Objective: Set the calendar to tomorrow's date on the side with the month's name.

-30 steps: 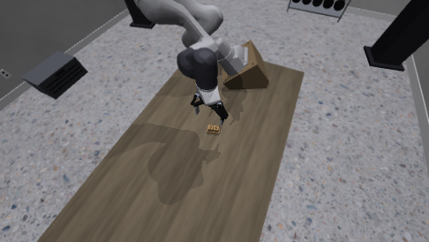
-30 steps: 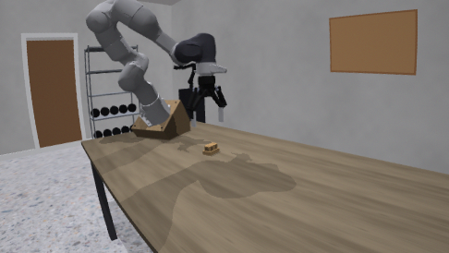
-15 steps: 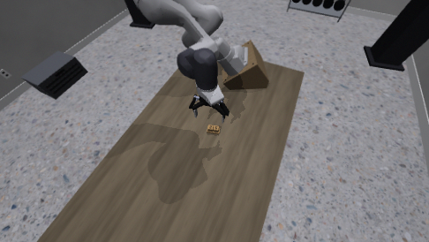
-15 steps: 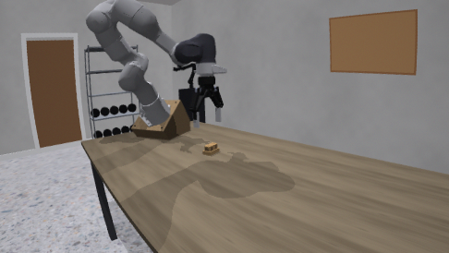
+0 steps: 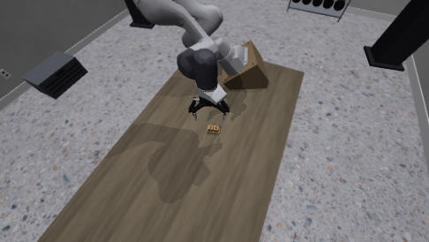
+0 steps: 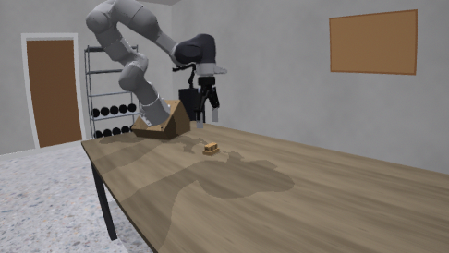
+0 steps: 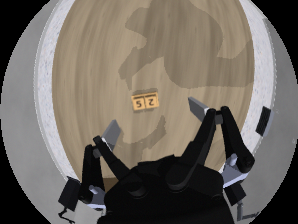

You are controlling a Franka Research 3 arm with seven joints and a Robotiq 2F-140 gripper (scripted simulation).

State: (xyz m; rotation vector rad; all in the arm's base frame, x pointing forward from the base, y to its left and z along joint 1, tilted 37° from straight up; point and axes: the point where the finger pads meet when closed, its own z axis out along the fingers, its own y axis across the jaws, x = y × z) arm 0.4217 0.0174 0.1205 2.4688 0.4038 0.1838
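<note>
Right now my hand is 12 cm above the cube. Round my hand: tray (13 cm below, 2 cm to the left).
</note>
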